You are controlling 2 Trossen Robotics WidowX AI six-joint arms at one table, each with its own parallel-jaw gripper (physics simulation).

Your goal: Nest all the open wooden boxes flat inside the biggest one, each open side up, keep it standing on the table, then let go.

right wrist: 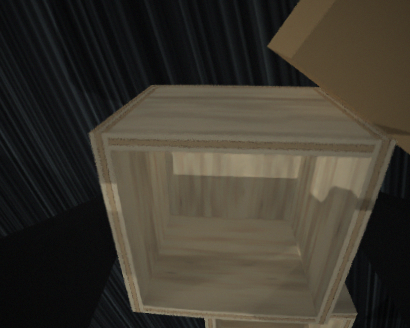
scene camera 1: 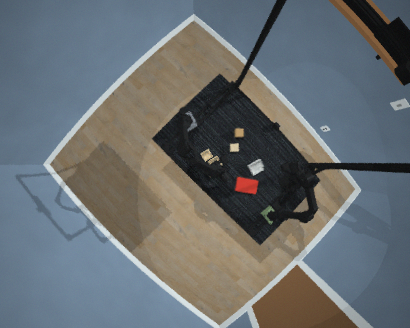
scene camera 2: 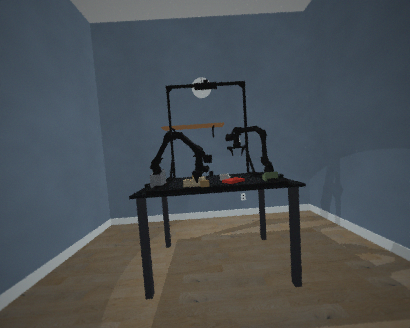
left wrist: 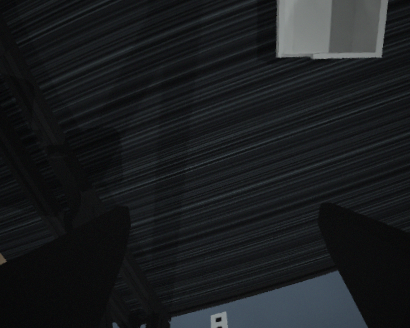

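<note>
Two open wooden boxes stand touching on the dark table: a bigger one (scene camera 1: pixel 206 154) and a smaller one (scene camera 1: pixel 215 160). In the right wrist view the bigger box (right wrist: pixel 233 208) fills the frame with its opening toward the camera and is empty; only the smaller box's rim (right wrist: pixel 269 322) shows at the bottom edge. My right gripper (scene camera 1: pixel 211 166) (scene camera 2: pixel 196 182) is open and empty, low over these boxes, with one dark finger (right wrist: pixel 73 260) beside the bigger box. My left gripper (scene camera 2: pixel 236 150) (scene camera 1: pixel 291 170) is open and empty, high above the table's right part.
Two tan solid cubes (scene camera 1: pixel 239 132) (scene camera 1: pixel 234 147) lie behind the boxes; one shows in the right wrist view (right wrist: pixel 327 49). A white tray (scene camera 1: pixel 256 166) (left wrist: pixel 322 27), a red flat slab (scene camera 1: pixel 246 185), a green piece (scene camera 1: pixel 267 214) and a grey piece (scene camera 1: pixel 191 121) also lie on the table.
</note>
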